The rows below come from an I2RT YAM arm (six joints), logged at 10 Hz.
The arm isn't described. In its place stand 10 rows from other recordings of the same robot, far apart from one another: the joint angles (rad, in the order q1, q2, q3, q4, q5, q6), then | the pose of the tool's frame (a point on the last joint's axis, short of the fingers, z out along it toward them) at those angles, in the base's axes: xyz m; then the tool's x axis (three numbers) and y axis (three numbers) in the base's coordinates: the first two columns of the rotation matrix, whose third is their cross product.
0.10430, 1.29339, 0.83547, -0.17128, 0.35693, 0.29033 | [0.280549, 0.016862, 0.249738, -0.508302, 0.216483, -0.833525, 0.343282, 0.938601, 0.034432]
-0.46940, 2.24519, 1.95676, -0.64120, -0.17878, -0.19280 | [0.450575, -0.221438, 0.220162, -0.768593, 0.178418, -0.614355, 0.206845, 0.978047, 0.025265]
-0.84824, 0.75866, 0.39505, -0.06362, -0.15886, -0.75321 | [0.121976, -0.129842, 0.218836, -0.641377, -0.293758, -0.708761, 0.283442, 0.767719, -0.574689]
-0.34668, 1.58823, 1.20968, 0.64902, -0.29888, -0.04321 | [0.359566, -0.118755, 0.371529, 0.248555, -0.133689, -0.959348, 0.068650, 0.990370, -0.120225]
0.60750, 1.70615, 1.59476, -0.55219, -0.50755, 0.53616 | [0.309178, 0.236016, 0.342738, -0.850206, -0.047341, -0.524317, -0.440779, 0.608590, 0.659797]
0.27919, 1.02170, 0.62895, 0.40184, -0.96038, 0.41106 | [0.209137, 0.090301, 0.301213, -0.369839, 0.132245, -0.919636, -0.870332, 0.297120, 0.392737]
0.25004, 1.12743, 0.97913, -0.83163, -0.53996, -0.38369 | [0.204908, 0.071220, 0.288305, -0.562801, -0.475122, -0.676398, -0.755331, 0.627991, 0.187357]
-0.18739, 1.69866, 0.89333, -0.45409, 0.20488, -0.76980 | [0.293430, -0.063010, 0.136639, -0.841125, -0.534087, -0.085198, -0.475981, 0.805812, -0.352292]
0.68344, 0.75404, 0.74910, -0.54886, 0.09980, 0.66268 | [0.130897, 0.102024, 0.295474, -0.667627, 0.245791, -0.702752, -0.192640, 0.854751, 0.481965]
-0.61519, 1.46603, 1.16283, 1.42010, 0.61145, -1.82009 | [0.224514, -0.183682, 0.452870, -0.838233, -0.379286, -0.391801, 0.543981, -0.631786, -0.552206]
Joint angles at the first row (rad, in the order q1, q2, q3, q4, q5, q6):
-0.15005, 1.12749, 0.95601, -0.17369, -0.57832, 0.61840
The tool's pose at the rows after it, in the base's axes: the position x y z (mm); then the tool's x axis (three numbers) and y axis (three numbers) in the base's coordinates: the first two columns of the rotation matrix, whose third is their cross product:
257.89 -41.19 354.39 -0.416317 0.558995 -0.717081 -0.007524 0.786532 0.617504
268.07 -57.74 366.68 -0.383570 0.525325 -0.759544 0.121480 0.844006 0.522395
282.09 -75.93 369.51 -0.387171 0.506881 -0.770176 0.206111 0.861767 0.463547
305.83 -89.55 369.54 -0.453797 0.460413 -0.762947 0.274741 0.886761 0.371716
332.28 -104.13 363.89 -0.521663 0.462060 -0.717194 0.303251 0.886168 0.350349
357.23 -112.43 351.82 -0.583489 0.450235 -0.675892 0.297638 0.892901 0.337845
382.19 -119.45 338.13 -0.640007 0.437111 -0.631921 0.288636 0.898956 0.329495
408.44 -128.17 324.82 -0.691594 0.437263 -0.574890 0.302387 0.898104 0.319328
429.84 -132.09 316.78 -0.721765 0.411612 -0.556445 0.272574 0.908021 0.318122
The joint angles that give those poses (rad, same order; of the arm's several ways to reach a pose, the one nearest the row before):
-0.22043, 1.15267, 1.06372, -0.28251, -0.47228, 0.53553
-0.25582, 1.21754, 1.17582, -0.38239, -0.34292, 0.45181
-0.29746, 1.29760, 1.26184, -0.43866, -0.28714, 0.39736
-0.30932, 1.42173, 1.39694, -0.54811, -0.22085, 0.31298
-0.32647, 1.55631, 1.53023, -0.64004, -0.22474, 0.28101
-0.32767, 1.67256, 1.62758, -0.69547, -0.24170, 0.24817
-0.32557, 1.79081, 1.73262, -0.75348, -0.25759, 0.21832
-0.32521, 1.92856, 1.88185, -0.84622, -0.25694, 0.20130
-0.31984, 2.03351, 2.00676, -0.89742, -0.27757, 0.17116

